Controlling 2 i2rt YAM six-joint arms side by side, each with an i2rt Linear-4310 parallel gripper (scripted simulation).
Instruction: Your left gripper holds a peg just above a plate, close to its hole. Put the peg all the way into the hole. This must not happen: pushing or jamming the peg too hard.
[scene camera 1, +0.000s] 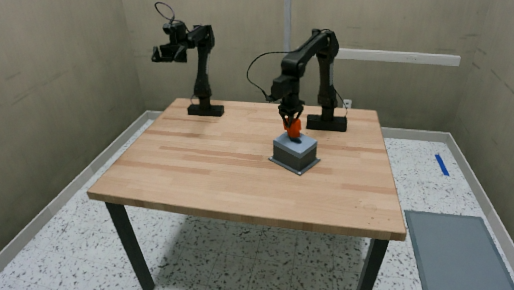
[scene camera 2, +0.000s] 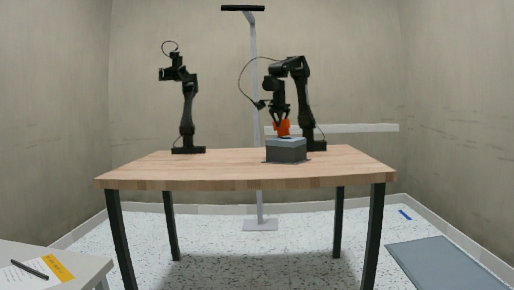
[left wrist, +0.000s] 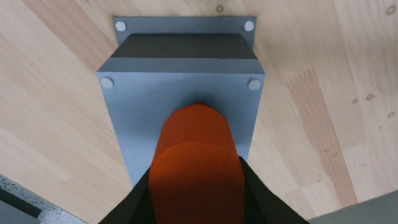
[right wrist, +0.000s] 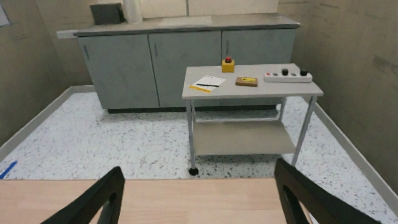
Note:
In view: my left gripper (left wrist: 197, 165), my right gripper (right wrist: 198, 169), a grey-blue plate (left wrist: 146, 91) and a flanged base (scene camera 1: 290, 162).
The flanged base also shows in scene camera 2 (scene camera 2: 274, 154) and in the left wrist view (left wrist: 216, 37).

